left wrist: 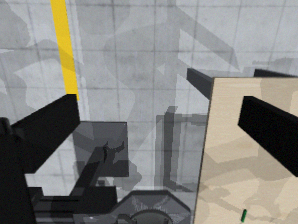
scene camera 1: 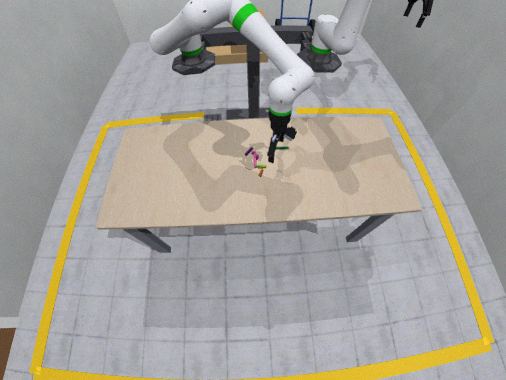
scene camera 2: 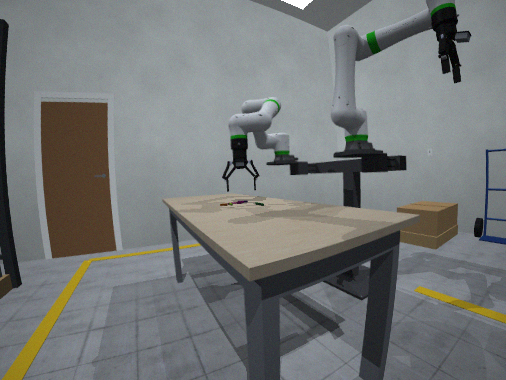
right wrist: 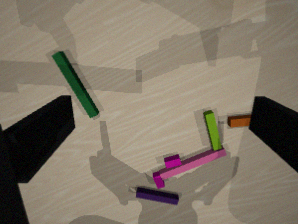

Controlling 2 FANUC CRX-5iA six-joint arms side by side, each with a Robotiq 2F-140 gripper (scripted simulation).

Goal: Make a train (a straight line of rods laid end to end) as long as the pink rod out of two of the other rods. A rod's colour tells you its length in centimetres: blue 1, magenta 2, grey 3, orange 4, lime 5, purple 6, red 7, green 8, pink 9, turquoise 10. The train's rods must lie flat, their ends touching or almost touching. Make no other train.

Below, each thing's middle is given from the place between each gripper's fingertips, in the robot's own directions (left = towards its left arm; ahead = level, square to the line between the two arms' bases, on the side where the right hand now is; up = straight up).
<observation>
The pink rod (right wrist: 210, 155) is 110 mm to the right of my right hand and 80 mm below it. Also, from my right hand: green rod (right wrist: 60, 58) 80 mm behind, 40 mm to the left, 80 mm below.
Now: the green rod 520 mm ahead of my left hand (scene camera 2: 452, 77), 760 mm to the right of it and 540 mm below it. The rest, counted from my left hand: pink rod 600 mm ahead, 910 mm to the right, 540 mm below.
</observation>
